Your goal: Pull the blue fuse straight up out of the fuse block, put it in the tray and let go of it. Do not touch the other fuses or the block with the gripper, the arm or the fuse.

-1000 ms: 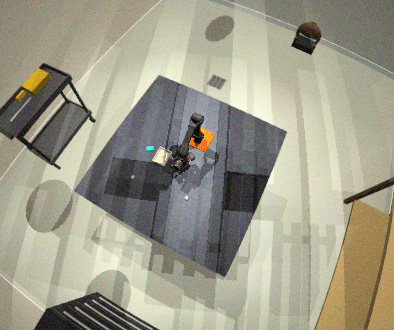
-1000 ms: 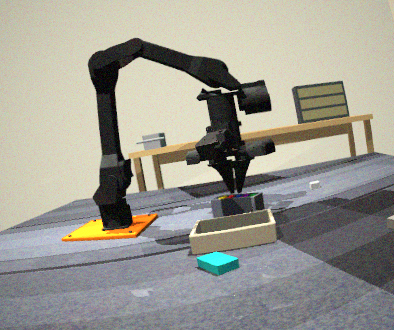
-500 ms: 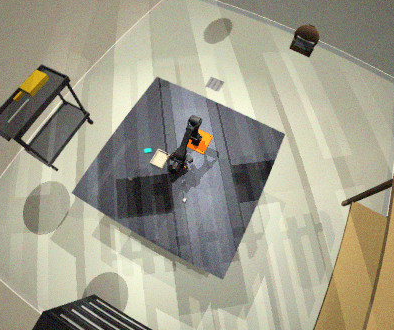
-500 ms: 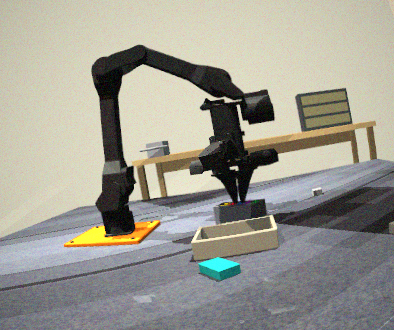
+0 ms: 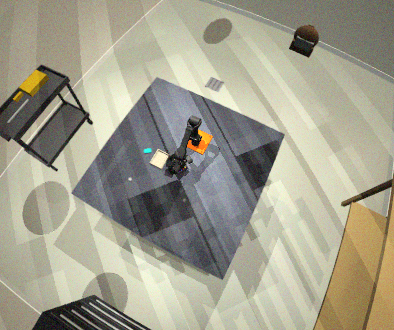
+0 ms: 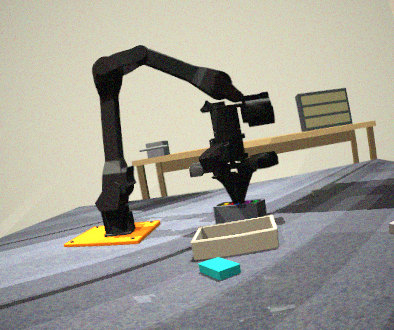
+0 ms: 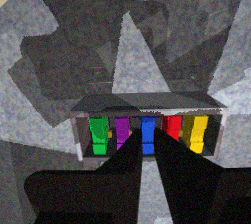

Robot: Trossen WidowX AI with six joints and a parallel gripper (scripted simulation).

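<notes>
Right now the blue fuse is 1 cm below my gripper tip. Round my gripper tip: purple fuse (1 cm to the right, 1 cm below, 1 cm ahead); then red fuse (1 cm to the left, 1 cm below, 1 cm behind); then yellow fuse (3 cm behind, 2 cm to the left, 1 cm below).
</notes>
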